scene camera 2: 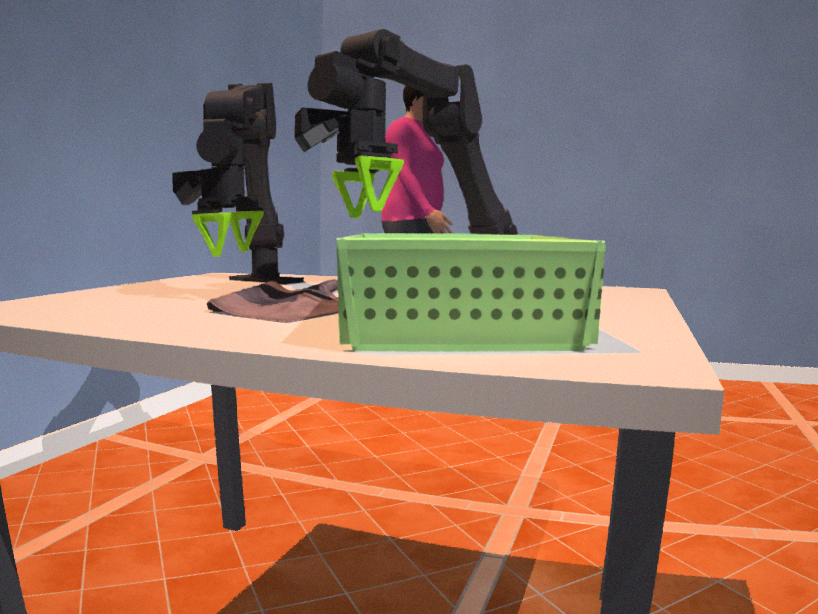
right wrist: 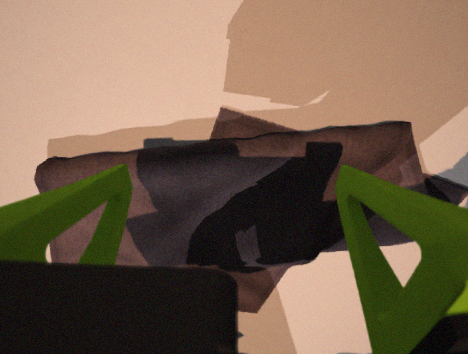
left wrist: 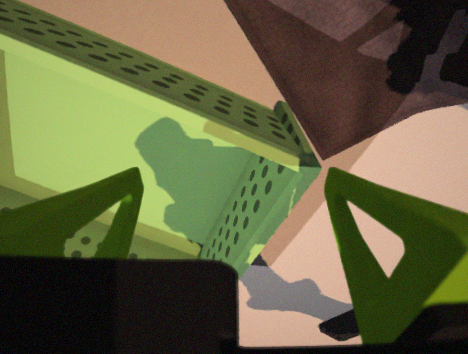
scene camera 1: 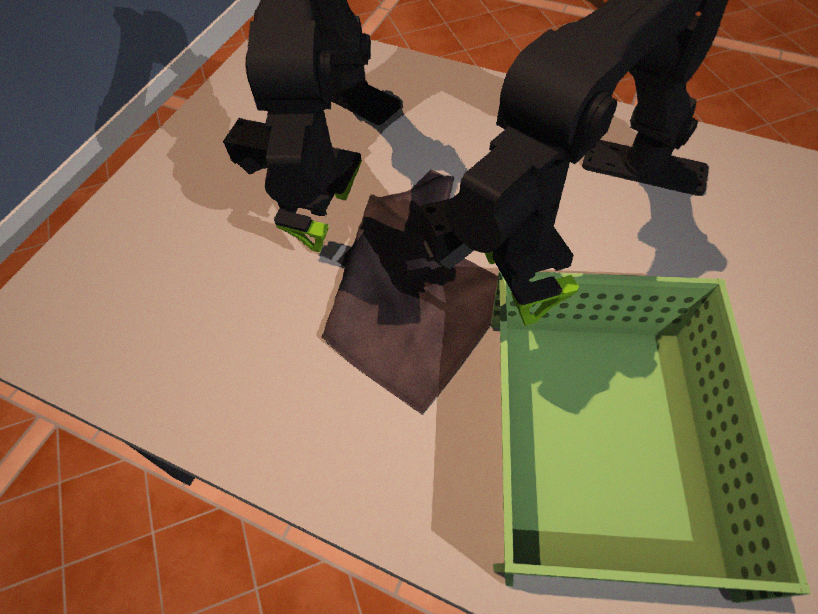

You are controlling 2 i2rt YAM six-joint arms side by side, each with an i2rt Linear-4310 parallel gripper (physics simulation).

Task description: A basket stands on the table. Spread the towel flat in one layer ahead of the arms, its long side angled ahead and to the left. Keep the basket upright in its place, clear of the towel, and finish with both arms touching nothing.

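The brown towel (scene camera 1: 389, 346) (scene camera 2: 284, 304) (left wrist: 325, 100) (right wrist: 75, 175) lies on the table left of the basket in scene camera 1, creased and irregular, with a raised fold. Its right corner lies close by the basket's corner; whether they touch is unclear. The green basket (scene camera 1: 505, 429) (scene camera 2: 462, 251) (left wrist: 147, 80) stands upright. My left gripper (scene camera 1: 510, 290) (scene camera 2: 366, 212) (left wrist: 233, 177) is open and empty, above the basket's corner beside the towel. My right gripper (scene camera 1: 331, 223) (scene camera 2: 231, 252) (right wrist: 233, 176) is open and empty, above the table beside the towel's upper left edge in scene camera 1. My left arm hides part of the towel.
The table (scene camera 1: 198, 317) (scene camera 2: 165, 330) carries both arm bases, the left arm's base (scene camera 1: 647, 168) at the upper right and the right arm's base (scene camera 1: 366, 102) at the upper centre in scene camera 1. A person in pink (scene camera 2: 419, 178) stands behind the table.
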